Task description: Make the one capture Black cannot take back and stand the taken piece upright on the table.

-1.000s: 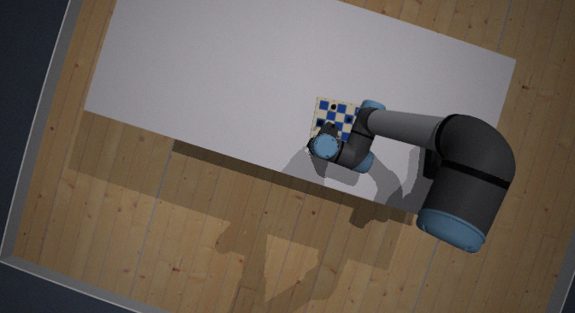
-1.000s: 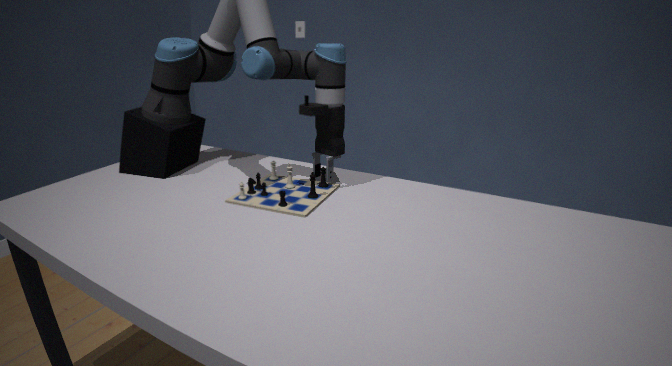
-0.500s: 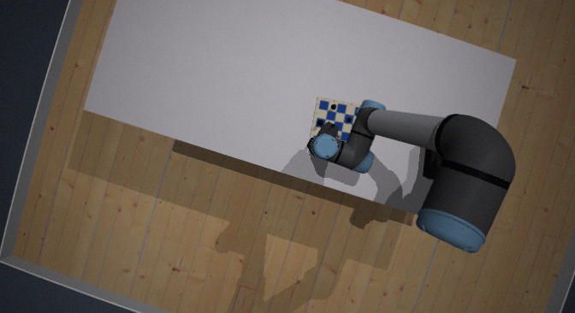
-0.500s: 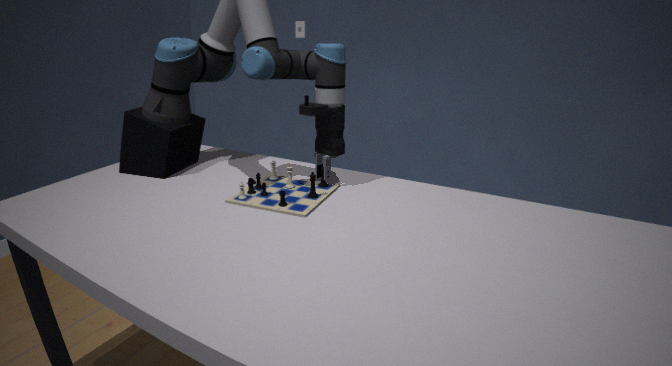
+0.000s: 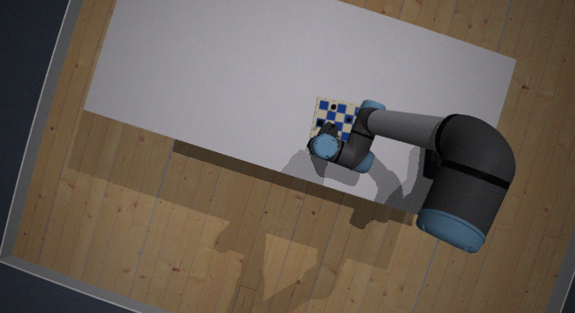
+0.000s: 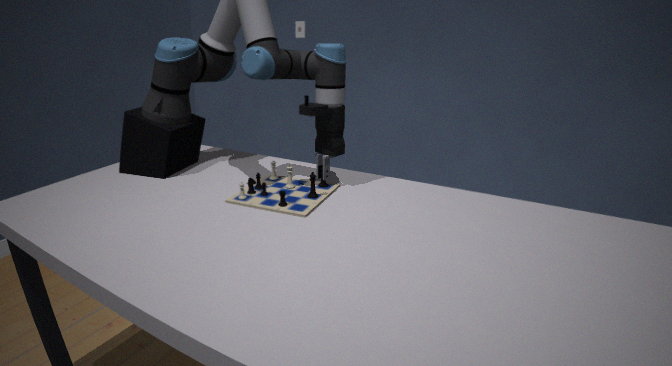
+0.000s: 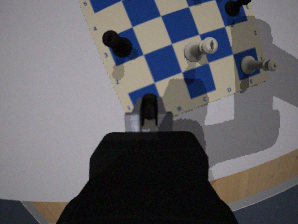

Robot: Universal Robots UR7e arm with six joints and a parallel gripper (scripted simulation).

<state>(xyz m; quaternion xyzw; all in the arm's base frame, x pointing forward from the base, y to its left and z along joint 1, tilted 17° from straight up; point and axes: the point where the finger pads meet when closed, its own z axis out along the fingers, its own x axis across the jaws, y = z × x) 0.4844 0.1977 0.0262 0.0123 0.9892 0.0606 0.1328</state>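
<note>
Right now the black chess piece is 1 cm below my hand. Round my hand: white piece: 14 cm behind, 5 cm to the right, 1 cm below; then blue-and-cream chessboard: 10 cm to the right, 4 cm below, 4 cm behind; then tall black piece: 7 cm to the right, 3 cm ahead, 1 cm below.
</note>
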